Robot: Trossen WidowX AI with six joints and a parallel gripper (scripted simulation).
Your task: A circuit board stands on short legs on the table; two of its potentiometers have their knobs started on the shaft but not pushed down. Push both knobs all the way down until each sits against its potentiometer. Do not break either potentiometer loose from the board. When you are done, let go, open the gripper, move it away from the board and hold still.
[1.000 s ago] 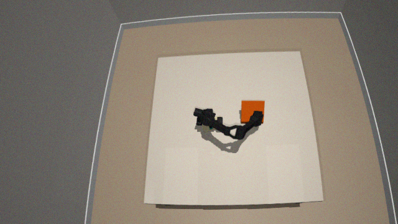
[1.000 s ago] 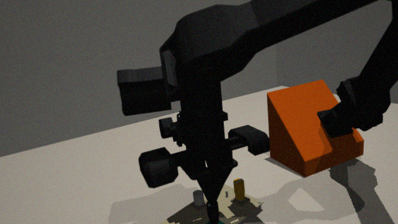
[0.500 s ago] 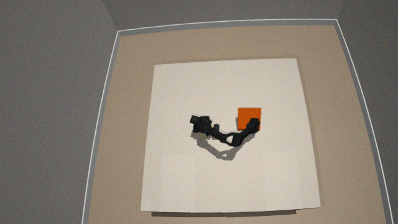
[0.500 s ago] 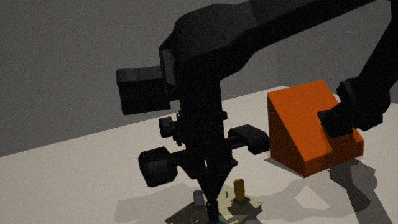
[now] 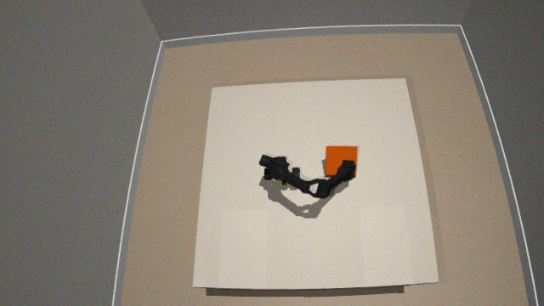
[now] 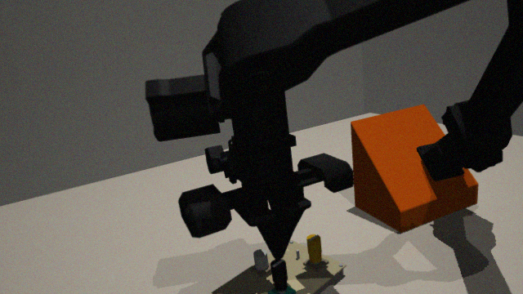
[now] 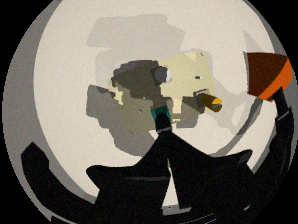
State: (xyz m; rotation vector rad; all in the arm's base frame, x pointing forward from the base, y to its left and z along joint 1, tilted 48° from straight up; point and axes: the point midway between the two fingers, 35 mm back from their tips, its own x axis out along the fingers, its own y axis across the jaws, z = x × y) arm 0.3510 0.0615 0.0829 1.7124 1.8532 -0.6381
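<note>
The black knob is 2 cm below my gripper tip. Round my gripper tip: yellow knob: 6 cm behind, 3 cm to the right, 3 cm below.
</note>
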